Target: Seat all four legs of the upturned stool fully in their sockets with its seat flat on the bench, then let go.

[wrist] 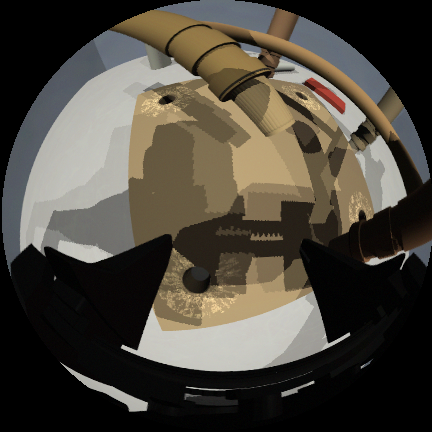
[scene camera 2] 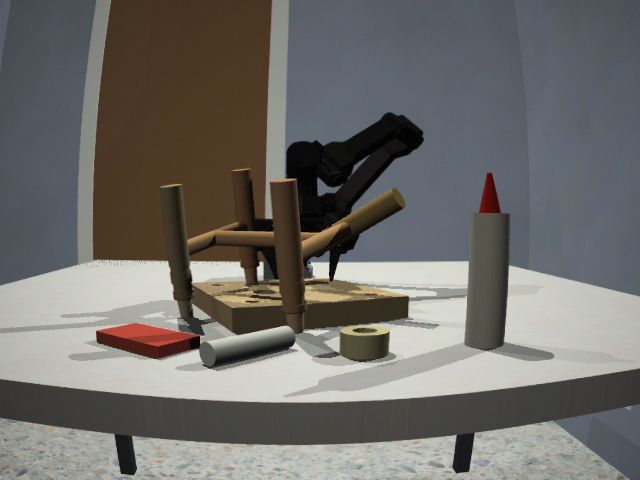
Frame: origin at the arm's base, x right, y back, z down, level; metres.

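Seen in the pictures: gripper, fingertip midpoint: (wrist: 239, 244).
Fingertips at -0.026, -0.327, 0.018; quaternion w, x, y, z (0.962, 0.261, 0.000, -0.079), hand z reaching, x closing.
Note:
A point is followed by its place in that frame, as x, y, z.
The stool's seat (scene camera 2: 320, 314) @[-0.051, -0.538, 0.038] (wrist: 265, 165) @[-0.014, -0.390, 0.023] lies flat on the bench (scene camera 2: 429, 361) @[-0.160, -0.730, 0.055] (wrist: 65, 170) @[-0.305, -0.371, 0.055], its socket holes upward. The tilted olive leg (scene camera 2: 379, 207) @[-0.134, -0.474, -0.102] (wrist: 205, 52) leans steeply, its tenon over the seat. The front brown leg (scene camera 2: 285, 232) @[-0.010, -0.609, -0.070] (wrist: 282, 25) and left olive leg (scene camera 2: 175, 232) @[0.146, -0.528, -0.067] (wrist: 390, 107) have their tenons outside the seat's edges. The back brown leg (scene camera 2: 242, 198) @[0.072, -0.373, -0.116] (wrist: 410, 227) has its end near a socket; whether it touches is unclear. Stretchers (scene camera 2: 245, 238) @[0.055, -0.467, -0.057] (wrist: 310, 56) @[0.004, -0.470, -0.062] join the legs. My gripper (scene camera 2: 302, 276) @[-0.026, -0.327, 0.018] (wrist: 239, 244) @[-0.026, -0.327, 0.018] is open and empty, low over the seat's near part by one socket.
A red block (scene camera 2: 147, 341) @[0.133, -0.718, 0.042] (wrist: 327, 95) @[0.137, -0.652, 0.042], a lying grey cylinder (scene camera 2: 248, 347) @[0.022, -0.723, 0.041] and a pale ring (scene camera 2: 351, 347) @[-0.081, -0.709, 0.043] are on the bench beyond the stool from the arm. A tall grey bottle (scene camera 2: 487, 279) @[-0.232, -0.689, -0.024] (wrist: 158, 58) @[-0.229, -0.644, 0.024] with a red tip stands to their right in the scene view.

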